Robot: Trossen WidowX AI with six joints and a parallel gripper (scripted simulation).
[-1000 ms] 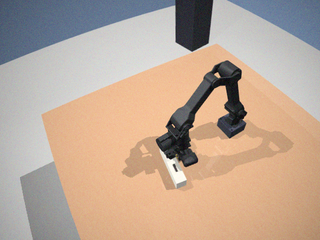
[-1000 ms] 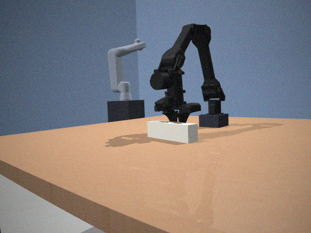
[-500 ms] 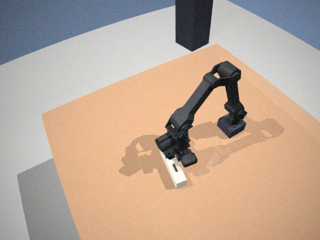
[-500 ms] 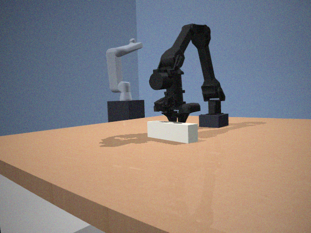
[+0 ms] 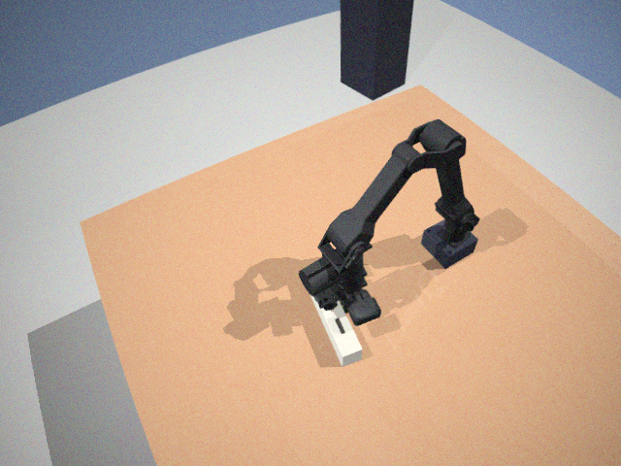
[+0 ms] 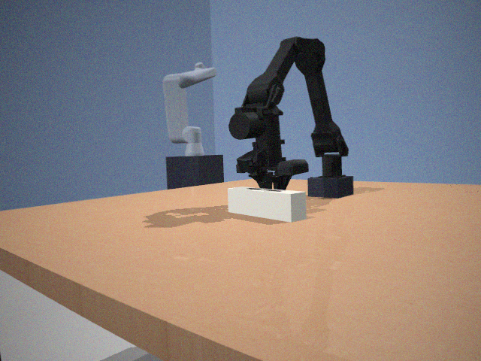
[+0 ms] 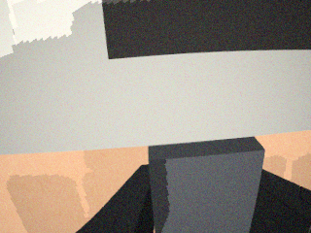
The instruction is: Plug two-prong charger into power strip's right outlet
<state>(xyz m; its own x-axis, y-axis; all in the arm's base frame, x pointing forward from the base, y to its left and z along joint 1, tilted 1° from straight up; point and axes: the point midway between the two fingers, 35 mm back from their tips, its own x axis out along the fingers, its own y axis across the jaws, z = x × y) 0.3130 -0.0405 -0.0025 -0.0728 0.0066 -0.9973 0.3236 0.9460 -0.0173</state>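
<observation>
Right now the two-prong charger is 2 cm ahead of my gripper tip, 1 cm to the right of it and 1 cm above it.
</observation>
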